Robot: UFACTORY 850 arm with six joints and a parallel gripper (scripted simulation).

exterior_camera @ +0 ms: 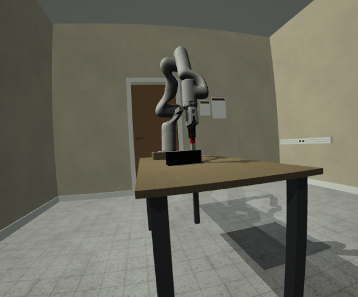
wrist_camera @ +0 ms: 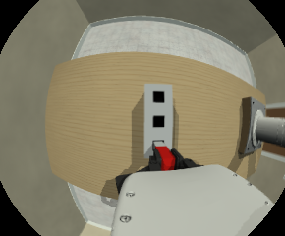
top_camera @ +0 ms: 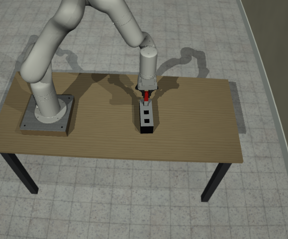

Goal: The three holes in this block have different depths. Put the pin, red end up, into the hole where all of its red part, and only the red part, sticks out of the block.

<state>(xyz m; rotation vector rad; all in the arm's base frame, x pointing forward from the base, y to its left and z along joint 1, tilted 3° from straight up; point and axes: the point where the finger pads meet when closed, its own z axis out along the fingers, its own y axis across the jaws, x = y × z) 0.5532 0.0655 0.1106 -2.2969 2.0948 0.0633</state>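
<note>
Right now the pin is 20 mm below my hand. Also, from my hand: black block 130 mm below, 60 mm to the right, 10 mm ahead.
</note>
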